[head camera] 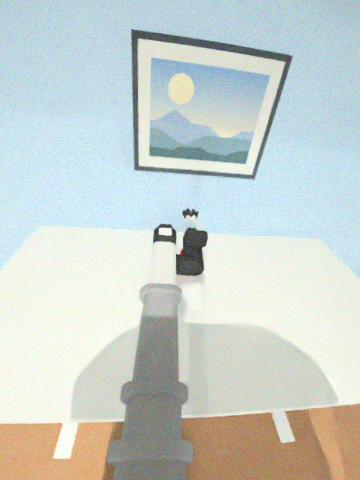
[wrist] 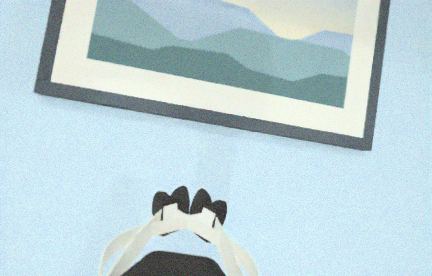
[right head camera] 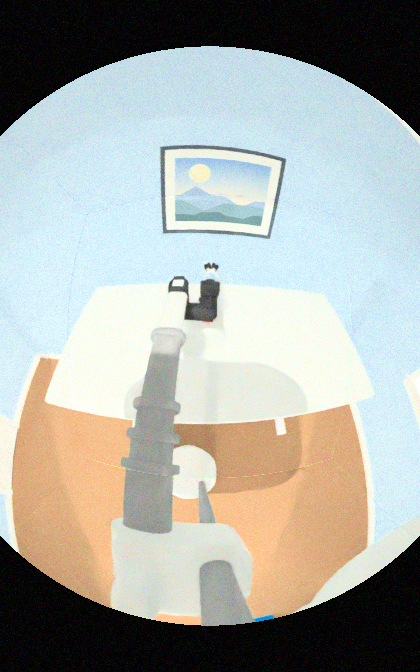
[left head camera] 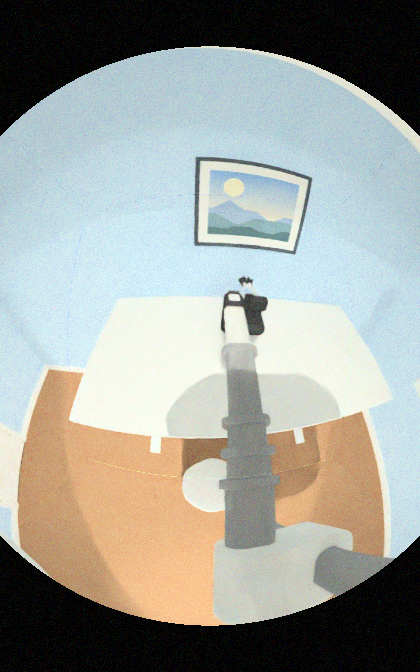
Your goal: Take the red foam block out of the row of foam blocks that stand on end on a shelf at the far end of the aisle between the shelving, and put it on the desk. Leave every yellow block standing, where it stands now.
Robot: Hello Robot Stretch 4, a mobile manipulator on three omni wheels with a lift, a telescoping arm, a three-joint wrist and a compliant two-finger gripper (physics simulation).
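Places are measured from the robot's base along level axes (x ahead, y left, z up), in centimetres.
Pixels of known places: gripper, between the fingertips: [head camera: 190,210] [wrist: 190,203].
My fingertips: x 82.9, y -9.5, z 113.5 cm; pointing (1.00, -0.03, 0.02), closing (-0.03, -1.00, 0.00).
Note:
Behind a point stands the place of what it marks.
The red foam block [head camera: 181,252] {x 74.6, y -7.3, z 98.2 cm} [right head camera: 208,321] shows as small red slivers at the edges of the black wrist, which hides most of it; it appears to lie on the white desk [head camera: 280,280] {x 67.3, y -50.1, z 92.2 cm} [left head camera: 310,345] [right head camera: 280,325]. My gripper [head camera: 190,213] {x 82.9, y -9.5, z 113.5 cm} [left head camera: 245,280] [right head camera: 211,266] [wrist: 190,203] {x 82.9, y -9.5, z 113.5 cm} is shut, its dark fingertips nearly touching with no block between them. It is beyond the block, above the desk's far side, pointing toward the wall. The block does not show in the wrist view. The yellow blocks and their shelf do not show in these views.
A framed mountain picture [head camera: 200,112] {x 99.4, y -10.1, z 146.8 cm} [left head camera: 252,205] [right head camera: 222,192] [wrist: 220,65] {x 99.4, y -11.2, z 132.2 cm} hangs on the blue wall beyond the desk. My telescoping arm [head camera: 157,350] {x 23.1, y 0.1, z 123.6 cm} [left head camera: 244,400] [right head camera: 157,390] reaches over the desk's near edge. A white round object [left head camera: 204,487] [right head camera: 196,472] is on the floor near the desk.

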